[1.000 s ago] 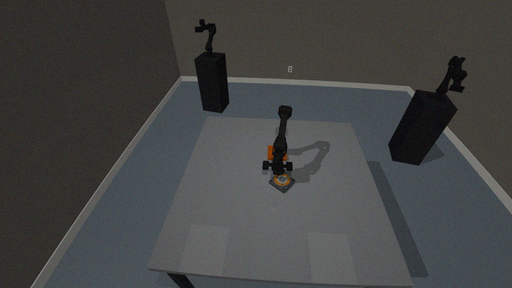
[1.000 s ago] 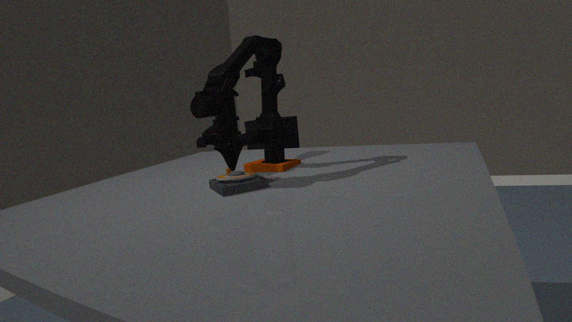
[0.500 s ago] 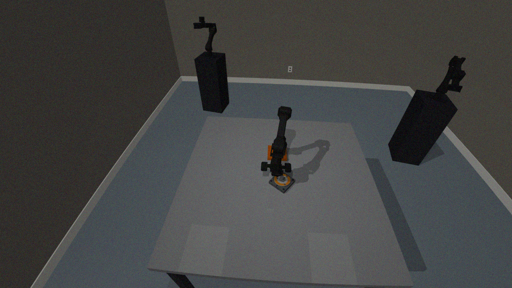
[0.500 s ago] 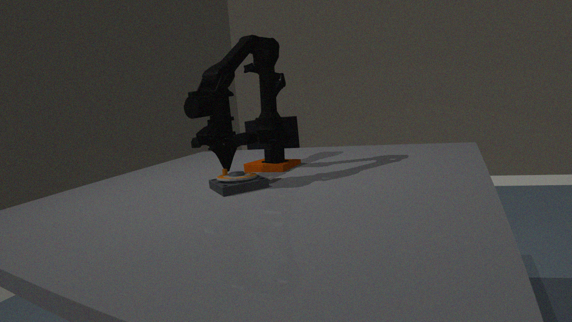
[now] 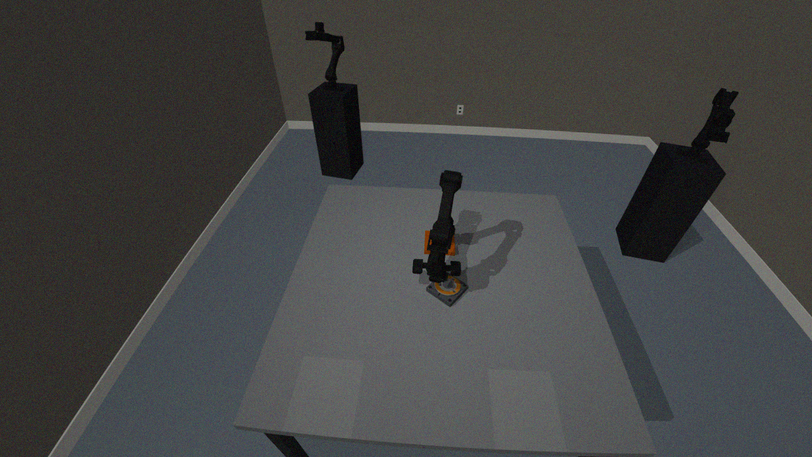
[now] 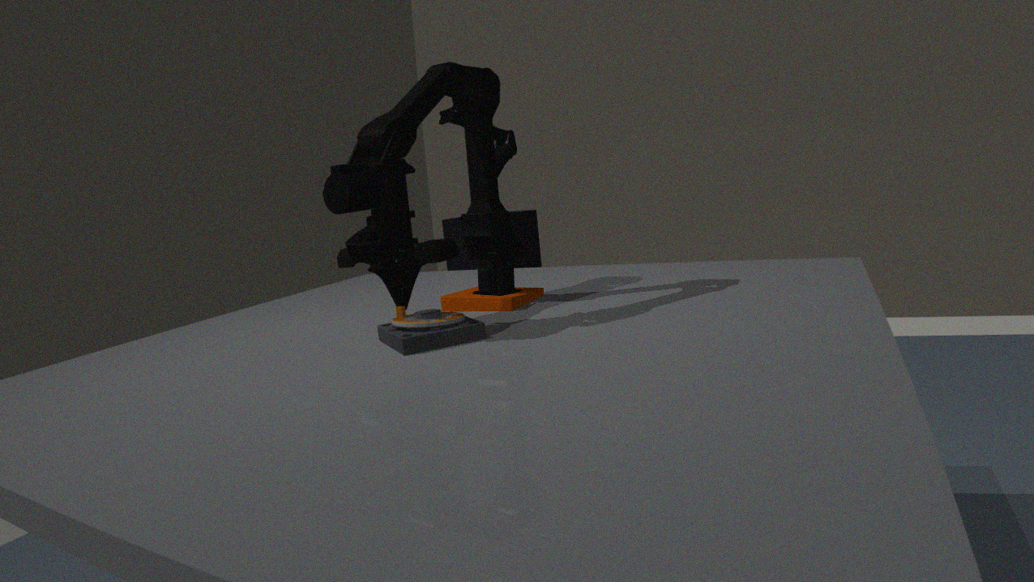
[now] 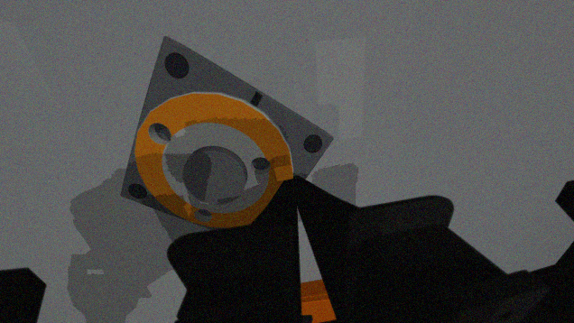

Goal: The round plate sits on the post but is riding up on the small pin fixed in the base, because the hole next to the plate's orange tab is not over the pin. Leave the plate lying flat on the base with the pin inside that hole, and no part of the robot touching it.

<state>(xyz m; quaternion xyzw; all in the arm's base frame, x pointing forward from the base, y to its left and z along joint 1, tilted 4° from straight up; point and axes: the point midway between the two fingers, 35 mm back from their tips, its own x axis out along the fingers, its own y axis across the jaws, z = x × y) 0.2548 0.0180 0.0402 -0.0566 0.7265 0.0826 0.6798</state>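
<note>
Now: gripper tip 50 mm to the right of the base and 20 mm above it.
</note>
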